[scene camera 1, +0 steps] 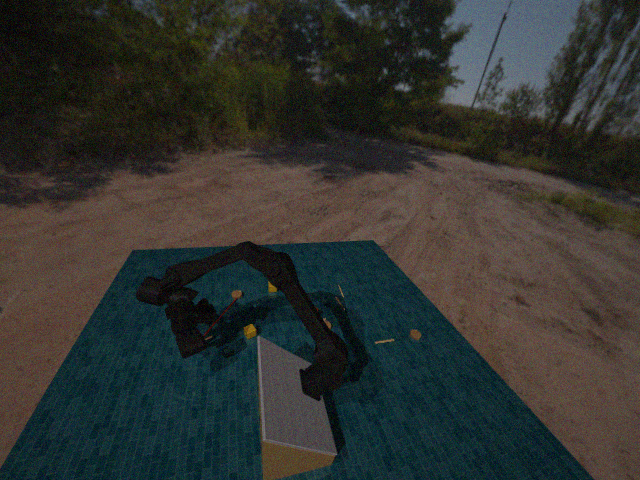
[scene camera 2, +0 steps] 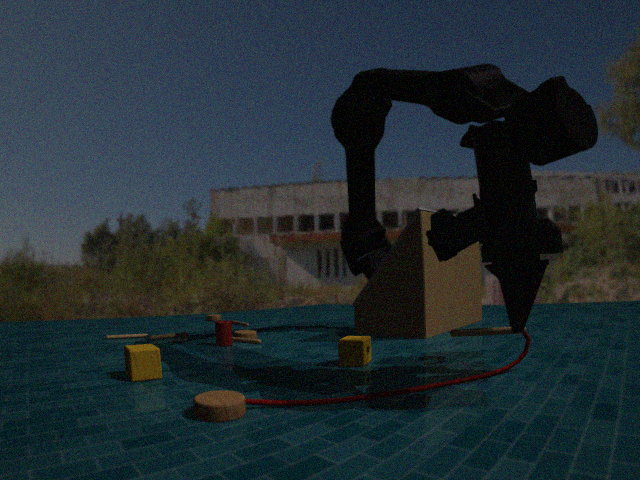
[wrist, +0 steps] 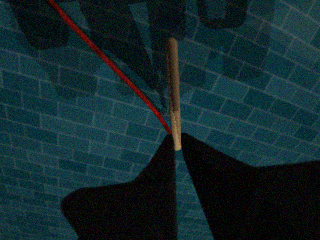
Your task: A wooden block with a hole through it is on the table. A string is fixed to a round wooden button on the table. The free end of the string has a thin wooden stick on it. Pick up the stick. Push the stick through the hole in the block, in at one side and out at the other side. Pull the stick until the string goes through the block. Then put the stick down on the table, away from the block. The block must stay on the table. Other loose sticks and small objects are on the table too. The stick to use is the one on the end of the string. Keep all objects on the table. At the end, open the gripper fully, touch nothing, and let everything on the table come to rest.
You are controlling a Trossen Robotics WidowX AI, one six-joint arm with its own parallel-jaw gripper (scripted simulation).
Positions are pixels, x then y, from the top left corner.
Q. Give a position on a yellow block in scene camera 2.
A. At 143, 362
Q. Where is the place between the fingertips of the gripper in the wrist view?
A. At 176, 138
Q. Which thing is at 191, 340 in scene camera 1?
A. The gripper.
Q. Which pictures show the gripper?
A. Scene camera 1, scene camera 2 and the wrist view: all of them.
